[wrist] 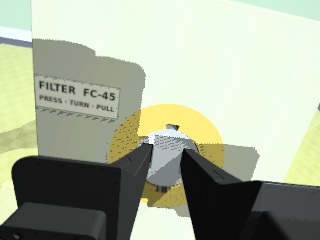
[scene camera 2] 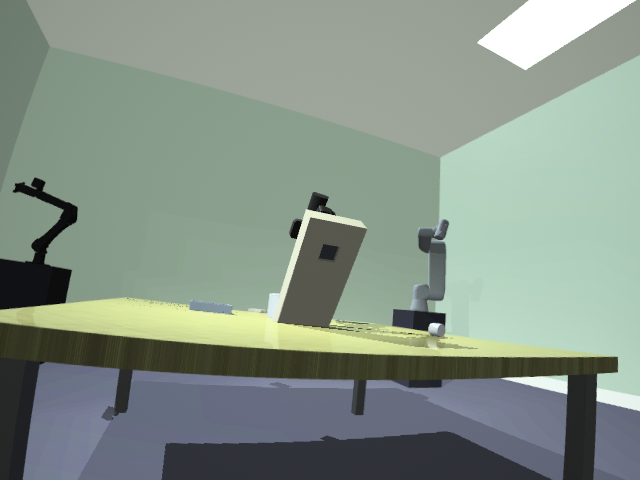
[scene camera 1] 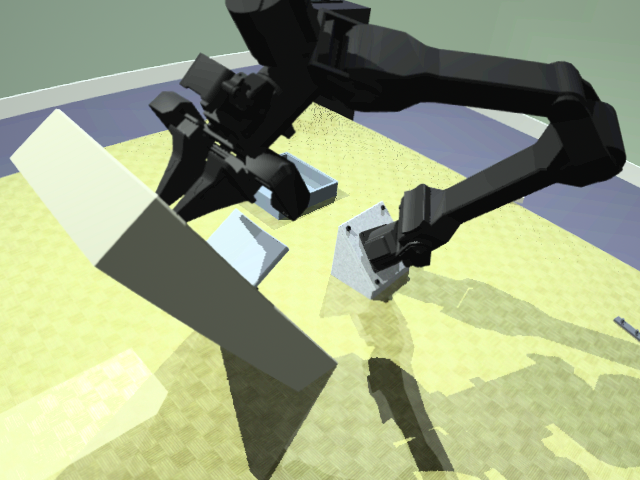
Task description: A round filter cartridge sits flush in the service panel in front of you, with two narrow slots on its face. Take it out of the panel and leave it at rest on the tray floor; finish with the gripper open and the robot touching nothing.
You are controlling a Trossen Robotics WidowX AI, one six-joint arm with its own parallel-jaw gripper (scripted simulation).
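Note:
I see my gripper (scene camera 1: 159, 218), and the wrist view shows my gripper (wrist: 166, 149) as well. There is a round filter cartridge (wrist: 167, 145). Scene camera 1 does not show the round filter cartridge, which is hidden by the cream service panel. Scene camera 2 does not show the round filter cartridge, which is hidden by the cream service panel. As for the cream service panel (scene camera 1: 127, 231), I also see the cream service panel (wrist: 235, 84) in the wrist view. And I see a tray (scene camera 1: 321, 186).

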